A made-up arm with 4 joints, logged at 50 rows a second.
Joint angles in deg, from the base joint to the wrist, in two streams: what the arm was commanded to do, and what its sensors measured. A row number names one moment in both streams.
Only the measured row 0 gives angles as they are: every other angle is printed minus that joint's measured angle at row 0.
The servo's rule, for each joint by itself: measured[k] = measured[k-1] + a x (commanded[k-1-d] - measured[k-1]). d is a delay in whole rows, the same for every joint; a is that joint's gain. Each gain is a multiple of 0.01, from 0.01 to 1. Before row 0 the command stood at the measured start. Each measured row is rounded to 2 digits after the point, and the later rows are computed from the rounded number. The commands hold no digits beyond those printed.
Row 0, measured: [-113.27, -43.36, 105.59, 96.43]
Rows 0 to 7, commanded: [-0.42, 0.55, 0.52, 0.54]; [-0.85, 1.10, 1.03, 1.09]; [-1.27, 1.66, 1.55, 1.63]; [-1.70, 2.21, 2.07, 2.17]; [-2.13, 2.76, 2.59, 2.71]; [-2.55, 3.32, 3.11, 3.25]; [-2.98, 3.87, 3.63, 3.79]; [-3.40, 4.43, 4.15, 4.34]
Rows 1 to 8, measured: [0.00, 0.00, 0.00, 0.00]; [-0.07, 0.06, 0.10, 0.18]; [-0.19, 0.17, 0.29, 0.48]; [-0.36, 0.33, 0.54, 0.86]; [-0.57, 0.54, 0.85, 1.29]; [-0.82, 0.78, 1.20, 1.76]; [-1.10, 1.06, 1.58, 2.25]; [-1.40, 1.37, 1.99, 2.76]
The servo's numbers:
d 1
a 0.16 0.11 0.20 0.33

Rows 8 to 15, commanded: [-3.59, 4.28, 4.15, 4.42]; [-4.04, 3.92, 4.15, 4.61]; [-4.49, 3.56, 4.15, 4.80]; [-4.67, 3.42, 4.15, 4.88]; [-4.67, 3.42, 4.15, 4.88]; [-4.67, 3.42, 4.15, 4.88]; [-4.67, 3.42, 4.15, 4.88]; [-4.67, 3.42, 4.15, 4.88]
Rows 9 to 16, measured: [-1.72, 1.71, 2.42, 3.28]; [-2.02, 1.99, 2.77, 3.66]; [-2.34, 2.20, 3.05, 3.97]; [-2.68, 2.35, 3.27, 4.24]; [-3.00, 2.47, 3.45, 4.45]; [-3.27, 2.57, 3.59, 4.59]; [-3.49, 2.66, 3.70, 4.69]; [-3.68, 2.74, 3.79, 4.75]
